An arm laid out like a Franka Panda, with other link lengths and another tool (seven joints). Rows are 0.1 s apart.
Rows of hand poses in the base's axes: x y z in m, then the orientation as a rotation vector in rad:
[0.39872, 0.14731, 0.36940, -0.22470, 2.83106, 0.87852]
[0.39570, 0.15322, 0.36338, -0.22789, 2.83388, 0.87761]
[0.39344, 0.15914, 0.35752, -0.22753, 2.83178, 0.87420]
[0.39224, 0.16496, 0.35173, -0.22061, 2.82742, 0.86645]
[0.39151, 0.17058, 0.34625, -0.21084, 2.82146, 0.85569]
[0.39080, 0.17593, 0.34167, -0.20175, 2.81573, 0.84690]
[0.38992, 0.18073, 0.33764, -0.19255, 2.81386, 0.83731]
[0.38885, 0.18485, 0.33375, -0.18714, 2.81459, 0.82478]
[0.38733, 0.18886, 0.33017, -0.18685, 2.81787, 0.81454]
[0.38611, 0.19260, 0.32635, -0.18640, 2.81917, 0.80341]
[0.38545, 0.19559, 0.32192, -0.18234, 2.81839, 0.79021]
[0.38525, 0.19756, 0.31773, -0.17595, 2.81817, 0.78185]
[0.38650, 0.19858, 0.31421, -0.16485, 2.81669, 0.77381]
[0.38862, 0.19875, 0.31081, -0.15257, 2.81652, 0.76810]
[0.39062, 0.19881, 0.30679, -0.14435, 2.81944, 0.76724]
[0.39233, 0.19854, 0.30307, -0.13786, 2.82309, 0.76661]
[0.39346, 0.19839, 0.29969, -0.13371, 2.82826, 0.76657]
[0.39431, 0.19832, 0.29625, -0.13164, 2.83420, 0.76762]
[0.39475, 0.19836, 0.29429, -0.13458, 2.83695, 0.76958]
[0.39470, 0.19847, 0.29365, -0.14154, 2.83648, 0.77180]
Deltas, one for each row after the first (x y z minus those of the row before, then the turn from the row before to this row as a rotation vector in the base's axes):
[-0.00302, 0.00591, -0.00602, -0.00150, 0.00187, 0.00258]
[-0.00226, 0.00592, -0.00586, -0.00152, -0.00295, -0.00116]
[-0.00120, 0.00582, -0.00579, -0.00319, -0.00553, -0.00656]
[-0.00073, 0.00562, -0.00548, -0.00447, -0.00752, -0.00921]
[-0.00071, 0.00535, -0.00458, -0.00338, -0.00674, -0.00846]
[-0.00088, 0.00480, -0.00403, -0.00487, -0.00338, -0.00784]
[-0.00107, 0.00412, -0.00389, -0.00765, -0.00231, -0.00521]
[-0.00152, 0.00401, -0.00358, -0.00722, 0.00008, -0.00096]
[-0.00122, 0.00374, -0.00382, -0.00729, -0.00195, -0.00158]
[-0.00066, 0.00299, -0.00443, -0.00785, -0.00397, -0.00468]
[-0.00020, 0.00197, -0.00419, -0.00477, -0.00174, -0.00544]
[0.00125, 0.00102, -0.00352, -0.00393, -0.00219, -0.00877]
[0.00212, 0.00017, -0.00340, -0.00266, -0.00012, -0.00898]
[0.00200, 0.00006, -0.00402, -0.00057, 0.00358, -0.00499]
[0.00171, -0.00027, -0.00372, -0.00072, 0.00411, -0.00365]
[0.00113, -0.00015, -0.00338, -0.00085, 0.00538, -0.00170]
[0.00085, -0.00007, -0.00344, -0.00047, 0.00611, -0.00002]
[0.00044, 0.00004, -0.00196, 0.00045, 0.00269, 0.00276]
[-0.00005, 0.00011, -0.00064, 0.00104, -0.00078, 0.00479]

